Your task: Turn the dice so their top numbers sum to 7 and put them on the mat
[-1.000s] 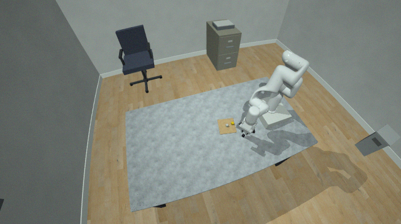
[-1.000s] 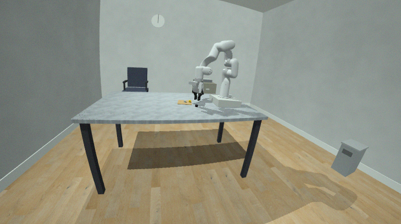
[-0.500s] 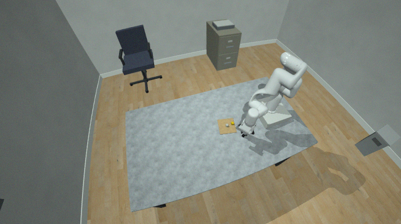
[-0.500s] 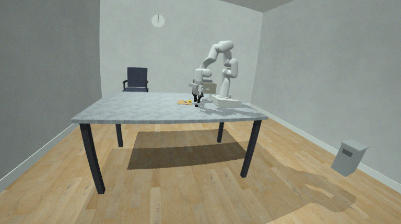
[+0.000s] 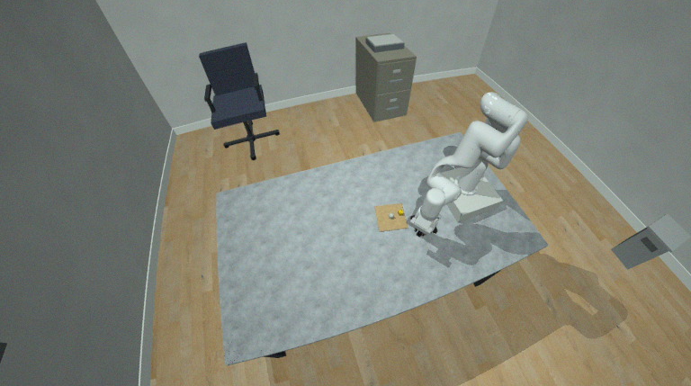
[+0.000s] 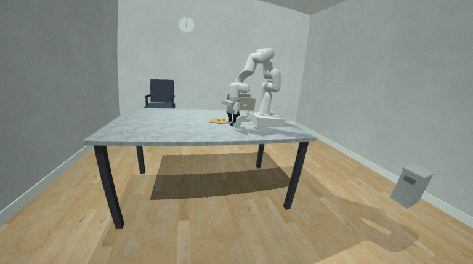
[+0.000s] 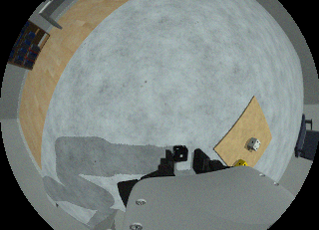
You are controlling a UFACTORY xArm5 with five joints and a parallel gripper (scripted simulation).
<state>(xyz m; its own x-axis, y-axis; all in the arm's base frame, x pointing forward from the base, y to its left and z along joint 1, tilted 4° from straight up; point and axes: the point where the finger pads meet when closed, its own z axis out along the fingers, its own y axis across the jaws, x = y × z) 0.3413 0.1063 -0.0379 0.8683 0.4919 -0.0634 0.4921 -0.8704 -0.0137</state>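
Now: the black die 4 cm below my hand. Round my hand: white die: 8 cm ahead, 14 cm to the right, 4 cm below; then yellow die: 3 cm ahead, 14 cm to the right, 4 cm below; then tan mat: 8 cm ahead, 14 cm to the right, 5 cm below.
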